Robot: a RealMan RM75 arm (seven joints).
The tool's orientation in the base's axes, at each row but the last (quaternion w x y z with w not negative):
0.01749 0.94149 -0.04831 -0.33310
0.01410 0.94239 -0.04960 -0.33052
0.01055 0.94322 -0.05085 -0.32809
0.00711 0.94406 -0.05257 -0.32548
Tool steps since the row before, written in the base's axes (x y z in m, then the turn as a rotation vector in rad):
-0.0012 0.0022 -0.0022 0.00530 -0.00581 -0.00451
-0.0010 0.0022 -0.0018 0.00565 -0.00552 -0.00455
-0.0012 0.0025 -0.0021 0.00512 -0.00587 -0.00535
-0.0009 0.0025 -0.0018 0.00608 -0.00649 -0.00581
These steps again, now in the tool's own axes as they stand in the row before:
0.0002 -0.0022 0.0025 0.00752 0.00507 0.00018
0.0001 -0.0022 0.0020 0.00778 0.00475 -0.00001
0.0001 -0.0025 0.0024 0.00790 0.00510 0.00094
0.0001 -0.0025 0.0020 0.00900 0.00560 0.00070

